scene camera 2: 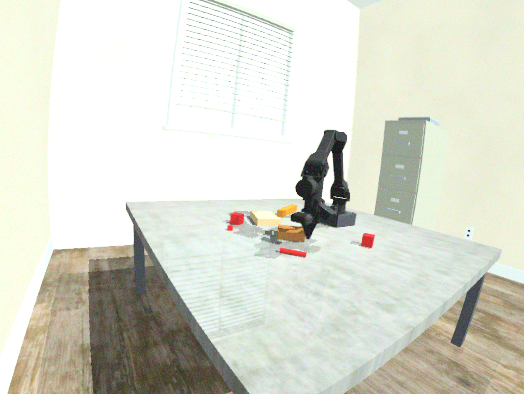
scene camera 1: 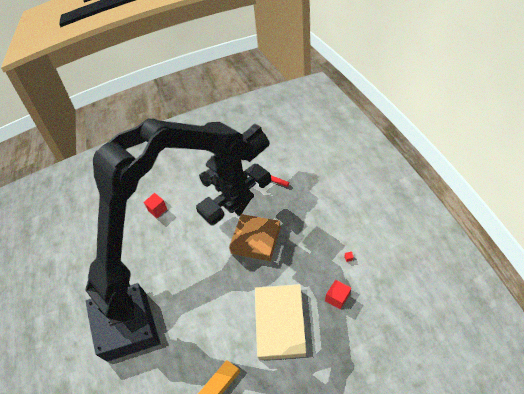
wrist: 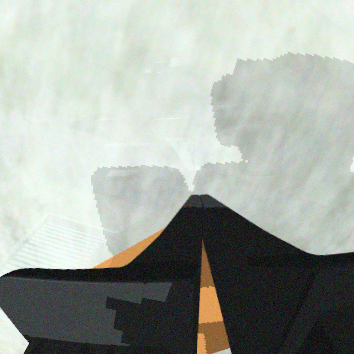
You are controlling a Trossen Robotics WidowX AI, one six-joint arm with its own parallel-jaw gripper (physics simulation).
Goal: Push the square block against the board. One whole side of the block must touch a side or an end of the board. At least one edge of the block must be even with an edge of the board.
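Places are measured from the arm's base along level axes (x right, y ahead, z up), in centimetres.
Pixels of known places: gripper, fingertip midpoint: (scene camera 2: pixel 308 239) (scene camera 1: pixel 239 214) (wrist: pixel 198 202); arm's base at its link origin: (scene camera 2: pixel 338 212) (scene camera 1: pixel 119 309).
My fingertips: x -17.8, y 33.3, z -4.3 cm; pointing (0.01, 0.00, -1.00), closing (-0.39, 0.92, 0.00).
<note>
For each thing: its top centre in the pictures, then the offset to it from my fingertips.
- square orange-brown block at its top centre: (wrist: pixel 173 326) (scene camera 1: pixel 254 233) (scene camera 2: pixel 291 228) dx +8.0, dy +1.6, dz +1.6 cm
- cream board at its top centre: (scene camera 1: pixel 279 319) (scene camera 2: pixel 264 214) dx +30.3, dy -0.6, dz +1.6 cm
- tiny red cube at its top centre: (scene camera 1: pixel 349 255) (scene camera 2: pixel 230 225) dx +21.2, dy +20.0, dz +0.2 cm
- red stick at its top centre: (scene camera 1: pixel 274 177) (scene camera 2: pixel 293 250) dx -7.8, dy +12.4, dz +0.0 cm
- orange bar at its top centre: (scene camera 2: pixel 287 207) dx +42.5, dy -21.9, dz +1.7 cm
The square orange-brown block (scene camera 1: pixel 256 240) (scene camera 2: pixel 291 234) (wrist: pixel 210 304) lies flat on the table, partly in the arm's shadow. The cream board (scene camera 1: pixel 280 320) (scene camera 2: pixel 265 218) lies flat apart from it, nearer the bottom of scene view 1, with a strip of table between them. The block is turned a little relative to the board. My gripper (scene camera 1: pixel 239 212) (scene camera 2: pixel 309 236) (wrist: pixel 198 202) is shut and empty, pointing down at the block's far edge, the side away from the board. Whether the tips touch the block is unclear. The fingers hide much of the block in the wrist view.
A red cube (scene camera 1: pixel 338 294) (scene camera 2: pixel 237 218) and a tiny red cube (scene camera 1: pixel 349 256) (scene camera 2: pixel 230 227) lie right of the board in scene view 1. Another red cube (scene camera 1: pixel 156 205) (scene camera 2: pixel 368 240), a red stick (scene camera 1: pixel 281 181) (scene camera 2: pixel 293 252) and an orange bar (scene camera 1: pixel 221 378) (scene camera 2: pixel 287 210) lie around.
</note>
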